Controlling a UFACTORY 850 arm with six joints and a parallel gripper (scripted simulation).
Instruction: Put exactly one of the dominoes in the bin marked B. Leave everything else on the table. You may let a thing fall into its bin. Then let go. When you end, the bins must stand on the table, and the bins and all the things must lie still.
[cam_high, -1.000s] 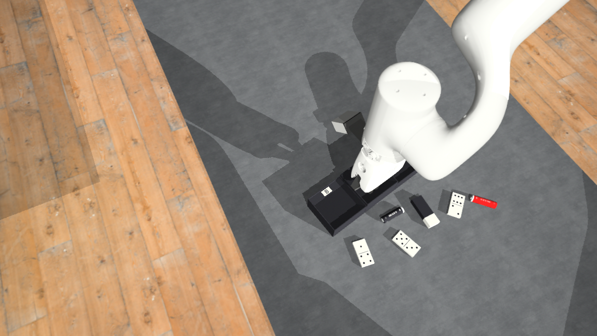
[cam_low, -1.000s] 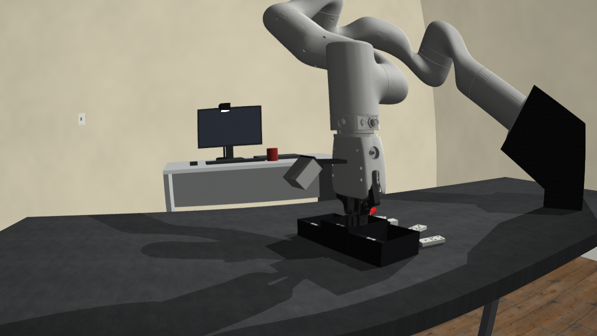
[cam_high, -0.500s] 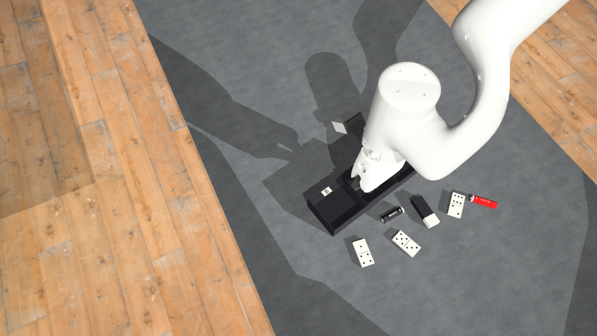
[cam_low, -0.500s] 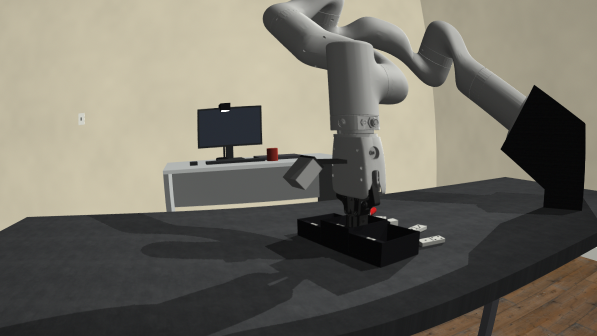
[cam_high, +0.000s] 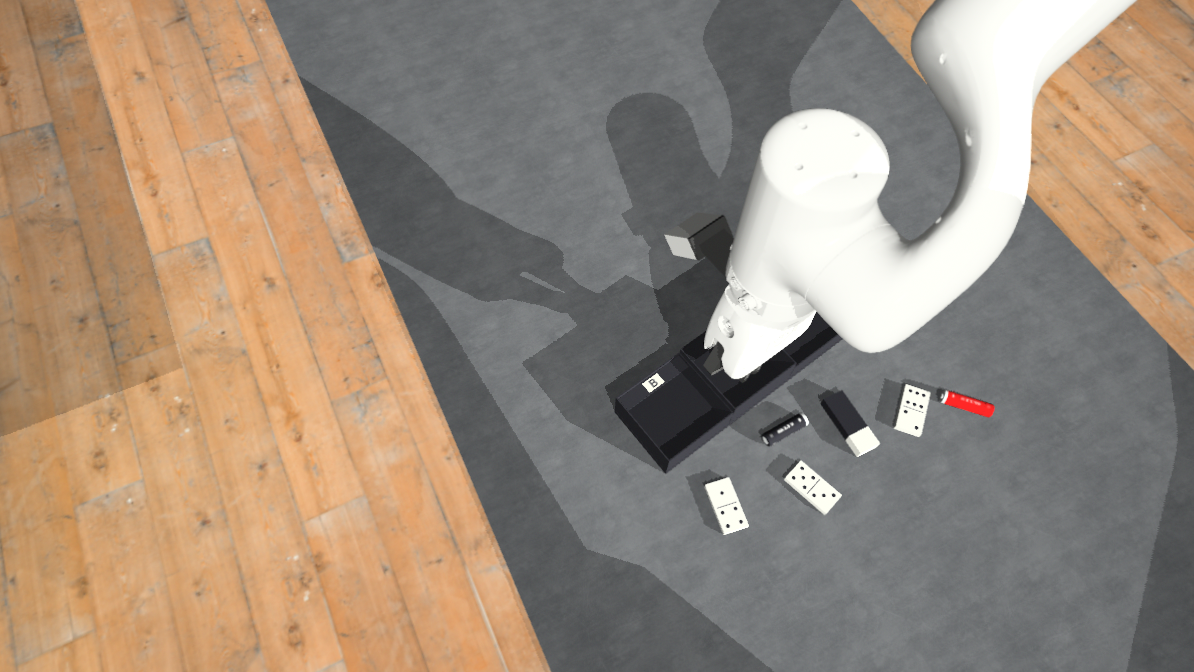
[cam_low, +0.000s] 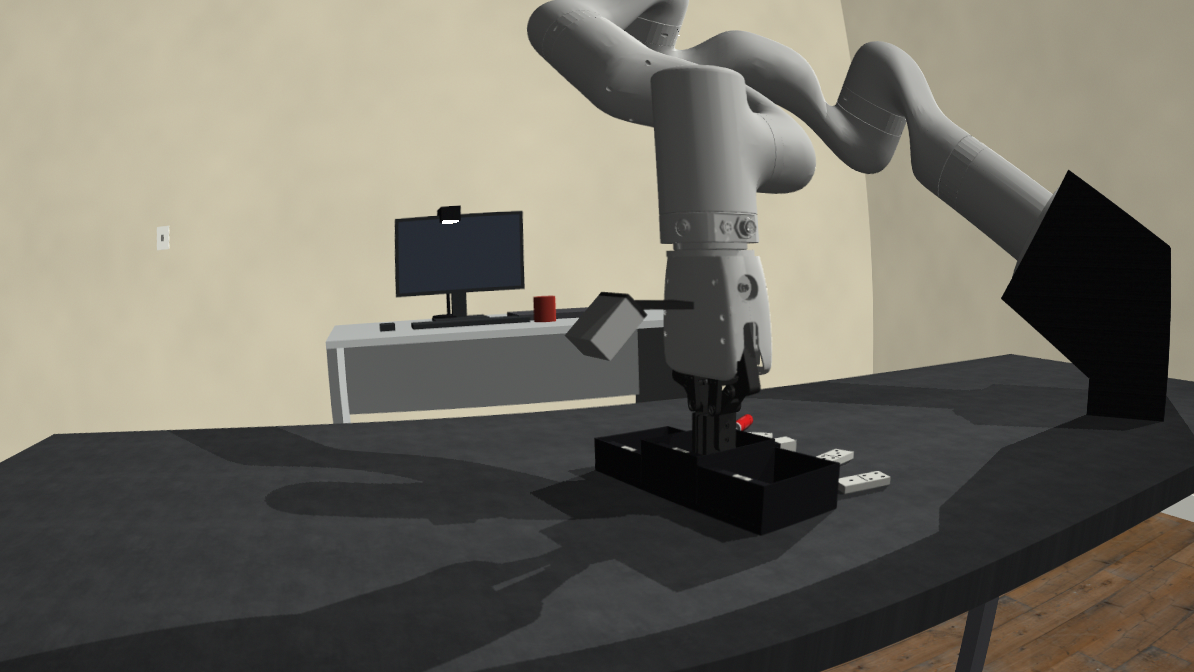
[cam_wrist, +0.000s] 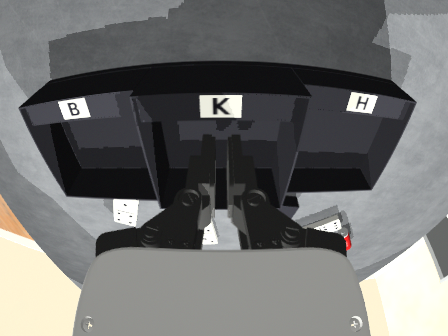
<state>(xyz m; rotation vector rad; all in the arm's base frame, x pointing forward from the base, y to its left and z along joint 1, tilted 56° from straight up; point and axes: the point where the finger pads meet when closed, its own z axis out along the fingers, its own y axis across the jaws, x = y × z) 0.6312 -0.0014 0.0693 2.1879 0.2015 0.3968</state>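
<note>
My hand is 10 mm short of the black bin row and 30 mm above it. From my hand the other things lie so: black battery 70 mm behind, 40 mm below; then red battery 160 mm behind, 170 mm to the right, 40 mm below; then black-and-white block 110 mm behind, 60 mm to the right, 40 mm below.
</note>
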